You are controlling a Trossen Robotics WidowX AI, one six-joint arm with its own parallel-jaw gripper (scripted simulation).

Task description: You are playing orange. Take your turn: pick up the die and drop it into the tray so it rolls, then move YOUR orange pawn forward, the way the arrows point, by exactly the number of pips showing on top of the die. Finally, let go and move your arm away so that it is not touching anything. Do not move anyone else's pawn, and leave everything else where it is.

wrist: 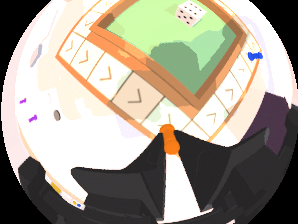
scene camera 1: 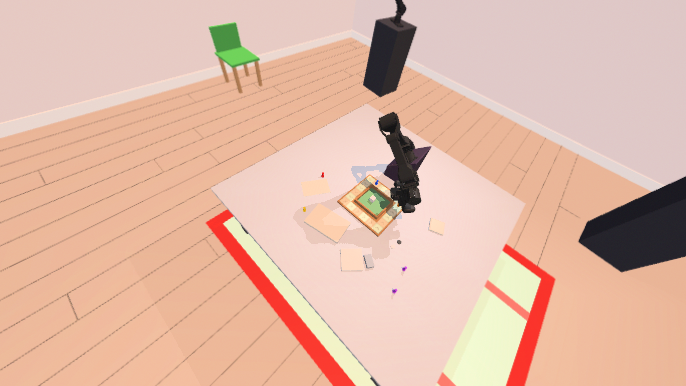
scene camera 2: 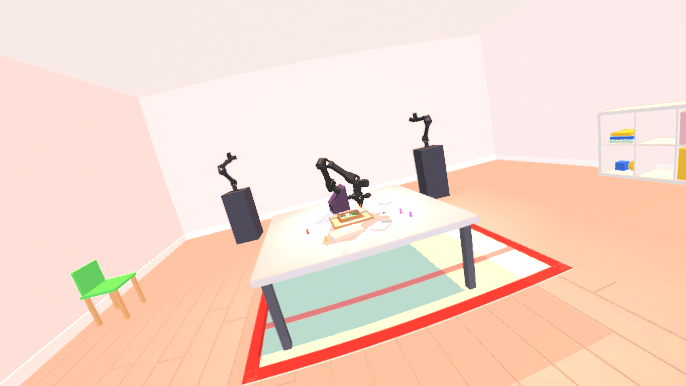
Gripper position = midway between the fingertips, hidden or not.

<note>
My gripper (wrist: 168, 135) holds an orange pawn. I also see a game board (scene camera 1: 377, 227).
</note>
